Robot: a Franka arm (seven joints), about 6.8 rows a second.
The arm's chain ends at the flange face. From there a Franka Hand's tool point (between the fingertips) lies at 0.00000 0.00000 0.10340 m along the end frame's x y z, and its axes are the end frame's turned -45 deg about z.
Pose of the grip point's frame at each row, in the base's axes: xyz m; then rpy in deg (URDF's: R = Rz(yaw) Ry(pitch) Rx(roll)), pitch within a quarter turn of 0, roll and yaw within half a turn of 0:
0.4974, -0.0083, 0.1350, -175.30, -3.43, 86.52
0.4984, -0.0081, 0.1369, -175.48, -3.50, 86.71
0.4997, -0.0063, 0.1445, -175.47, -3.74, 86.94
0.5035, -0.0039, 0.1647, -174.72, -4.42, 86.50
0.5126, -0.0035, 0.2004, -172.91, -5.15, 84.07
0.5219, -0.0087, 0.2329, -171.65, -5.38, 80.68
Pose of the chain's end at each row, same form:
0.5055, -0.0150, 0.2379, -174.25, 0.89, 41.71
0.5062, -0.0149, 0.2398, -174.33, 0.71, 41.88
0.5075, -0.0134, 0.2474, -174.15, 0.55, 42.12
0.5125, -0.0124, 0.2674, -173.14, 0.59, 41.74
0.5243, -0.0140, 0.3026, -171.35, 1.34, 39.49
0.5352, -0.0206, 0.3348, -170.29, 2.06, 36.25

